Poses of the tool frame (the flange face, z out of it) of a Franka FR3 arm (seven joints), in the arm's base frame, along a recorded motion.
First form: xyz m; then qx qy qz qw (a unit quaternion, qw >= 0).
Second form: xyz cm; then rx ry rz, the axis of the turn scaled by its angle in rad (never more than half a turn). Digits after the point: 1 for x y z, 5 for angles.
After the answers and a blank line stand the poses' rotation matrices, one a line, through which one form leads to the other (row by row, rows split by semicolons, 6 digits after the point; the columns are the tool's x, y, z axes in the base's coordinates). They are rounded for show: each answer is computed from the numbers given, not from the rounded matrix.
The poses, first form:
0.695, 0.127, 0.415, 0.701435, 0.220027, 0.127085, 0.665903
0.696, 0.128, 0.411, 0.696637, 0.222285, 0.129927, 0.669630
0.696, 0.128, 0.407, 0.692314, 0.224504, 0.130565, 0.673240
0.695, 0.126, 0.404, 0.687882, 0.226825, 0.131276, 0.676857
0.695, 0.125, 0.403, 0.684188, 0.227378, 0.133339, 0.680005
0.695, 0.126, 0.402, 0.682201, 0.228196, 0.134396, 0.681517
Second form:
69.5, 12.7, 41.5, 1.58349, 0.49671, 0.28690
69.6, 12.8, 41.1, 1.57035, 0.50107, 0.29288
69.6, 12.8, 40.7, 1.55839, 0.50535, 0.29390
69.5, 12.6, 40.4, 1.54621, 0.50985, 0.29508
69.5, 12.5, 40.3, 1.53600, 0.51046, 0.29935
69.5, 12.6, 40.2, 1.53064, 0.51200, 0.30154

0.870875 0.139417 0.471317; 0.477922 -0.016323 -0.878251; -0.114750 0.990099 -0.080846
0.867417 0.135698 0.478722; 0.483710 -0.004369 -0.875217; -0.116674 0.990741 -0.069428
0.865101 0.135051 0.483074; 0.486658 0.007308 -0.873562; -0.121506 0.990812 -0.059401
0.862634 0.134348 0.487661; 0.489768 0.019170 -0.871642; -0.126451 0.990749 -0.049262
0.861040 0.129796 0.491694; 0.492481 0.028215 -0.869866; -0.126778 0.991139 -0.039628
0.859729 0.128165 0.494409; 0.494538 0.033078 -0.868526; -0.127669 0.991201 -0.034944

